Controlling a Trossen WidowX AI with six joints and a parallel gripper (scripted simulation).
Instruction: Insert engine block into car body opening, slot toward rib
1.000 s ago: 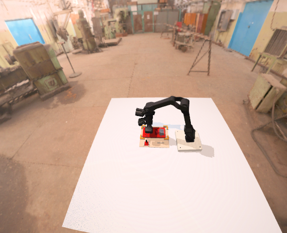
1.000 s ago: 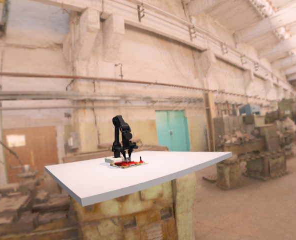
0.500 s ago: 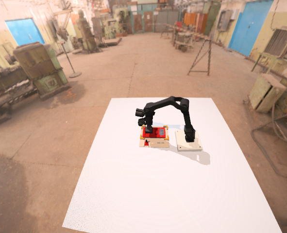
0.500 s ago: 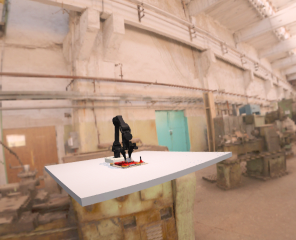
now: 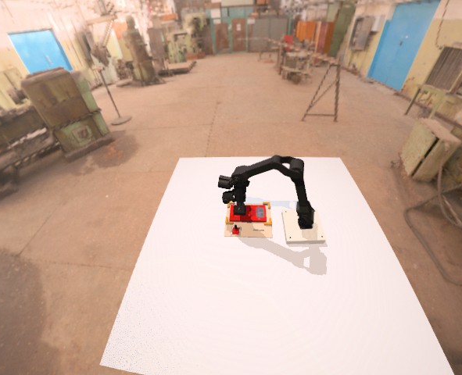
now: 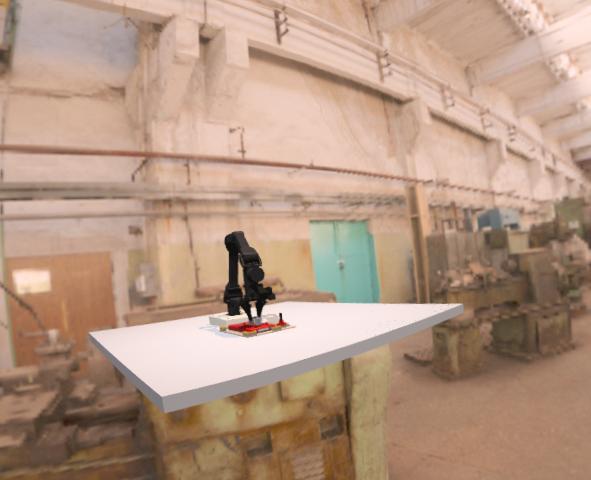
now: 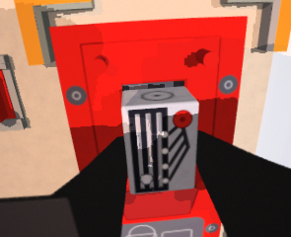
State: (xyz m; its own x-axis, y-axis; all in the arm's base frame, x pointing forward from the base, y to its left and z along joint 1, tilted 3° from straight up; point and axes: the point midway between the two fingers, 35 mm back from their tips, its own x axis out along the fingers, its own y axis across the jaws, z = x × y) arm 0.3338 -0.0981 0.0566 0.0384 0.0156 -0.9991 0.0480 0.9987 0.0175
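Right now my gripper tip is 10 mm above the engine block.
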